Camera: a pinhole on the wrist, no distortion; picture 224 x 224 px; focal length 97.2 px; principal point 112.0 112.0 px. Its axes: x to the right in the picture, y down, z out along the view. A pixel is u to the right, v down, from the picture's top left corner.
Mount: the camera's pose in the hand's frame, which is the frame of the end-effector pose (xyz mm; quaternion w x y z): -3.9 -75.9 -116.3 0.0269 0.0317 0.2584 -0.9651
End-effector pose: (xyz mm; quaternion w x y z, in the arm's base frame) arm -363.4 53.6 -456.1 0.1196 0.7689 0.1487 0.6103
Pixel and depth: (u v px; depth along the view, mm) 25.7 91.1 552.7
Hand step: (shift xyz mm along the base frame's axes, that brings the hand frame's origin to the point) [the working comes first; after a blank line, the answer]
In the camera's frame: -490.7 -118.8 552.7

521.4 383.2 218.6
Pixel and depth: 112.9 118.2 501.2
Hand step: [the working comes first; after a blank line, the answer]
In the camera's frame: 4.6 32.0 501.2

257.2 316.8 -224.8
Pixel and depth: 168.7 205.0 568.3
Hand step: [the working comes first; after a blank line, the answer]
In the camera's frame: 331.5 543.7 568.3

-60.3 659.5 -618.4
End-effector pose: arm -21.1 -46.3 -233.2 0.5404 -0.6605 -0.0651 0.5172
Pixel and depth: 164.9 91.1 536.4
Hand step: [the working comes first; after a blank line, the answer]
In the camera's frame: 291.9 -115.3 536.4

-317.6 139.8 445.8
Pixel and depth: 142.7 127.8 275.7
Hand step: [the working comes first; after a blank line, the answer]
In the camera's frame: 87.1 44.8 275.7

4.8 99.6 272.6
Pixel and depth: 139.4 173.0 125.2
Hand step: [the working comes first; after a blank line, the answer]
In the camera's frame: 35.3 78.6 125.2

117.7 26.9 180.7
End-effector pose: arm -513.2 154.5 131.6 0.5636 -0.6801 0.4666 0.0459
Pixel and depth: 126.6 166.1 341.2
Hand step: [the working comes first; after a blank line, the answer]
In the camera's frame: 51.3 189.9 341.2

288.0 69.8 304.0
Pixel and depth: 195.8 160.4 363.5
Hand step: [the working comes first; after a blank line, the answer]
In the camera's frame: 313.4 181.0 363.5

151.3 225.4 466.5
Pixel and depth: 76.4 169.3 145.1
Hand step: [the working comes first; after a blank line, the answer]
In the camera's frame: -53.1 85.5 145.1

164.7 -67.4 142.0
